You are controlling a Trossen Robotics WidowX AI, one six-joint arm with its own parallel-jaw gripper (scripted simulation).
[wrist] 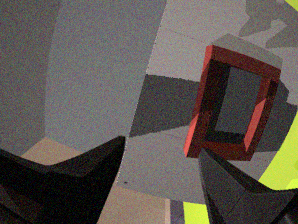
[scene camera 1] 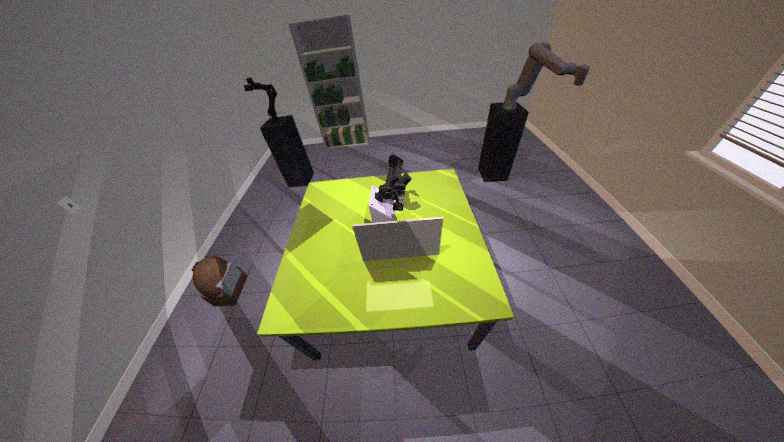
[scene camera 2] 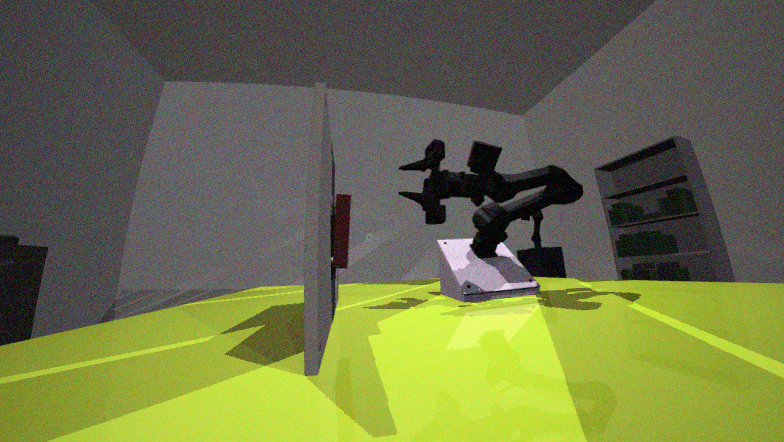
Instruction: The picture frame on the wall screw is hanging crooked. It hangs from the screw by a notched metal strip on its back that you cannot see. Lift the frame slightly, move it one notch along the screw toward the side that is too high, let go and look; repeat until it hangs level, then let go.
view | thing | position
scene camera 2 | gripper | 398, 180
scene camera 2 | dark red picture frame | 342, 213
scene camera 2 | grey wall panel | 321, 280
